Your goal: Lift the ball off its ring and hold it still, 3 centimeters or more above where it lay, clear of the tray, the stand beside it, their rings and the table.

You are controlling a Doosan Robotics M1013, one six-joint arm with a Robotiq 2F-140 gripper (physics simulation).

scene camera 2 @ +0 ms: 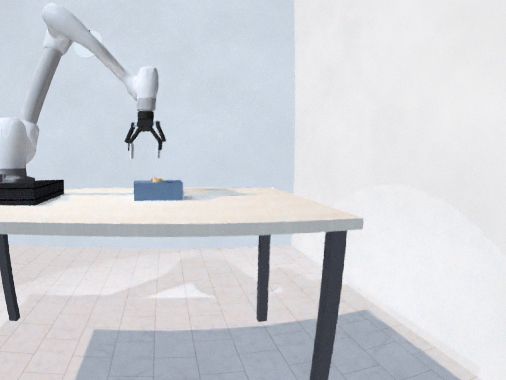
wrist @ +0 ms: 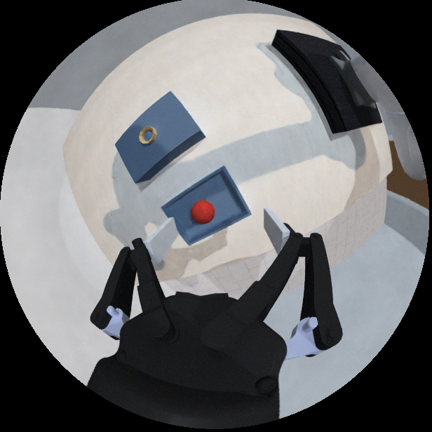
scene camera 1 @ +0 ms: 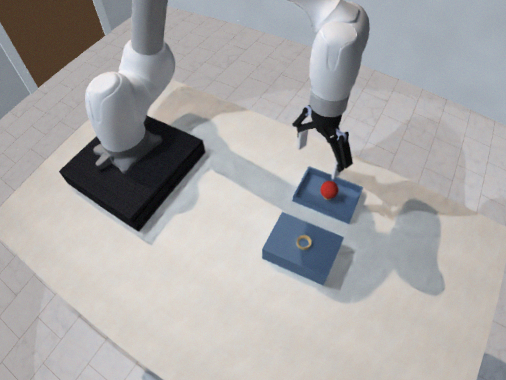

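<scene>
The red ball rests in the blue tray; a sliver of its ring shows under it in scene camera 1. The blue stand is beside the tray, with an empty gold ring on top. In scene camera 2 the stand hides the tray and most of the ball. My gripper is open and empty, pointing down, with its fingertips above the stand's top height. In the wrist view the ball is nearer the left finger.
The arm's black base block sits on the pale table, away from the tray and stand. The arm's shadow falls across the table around both.
</scene>
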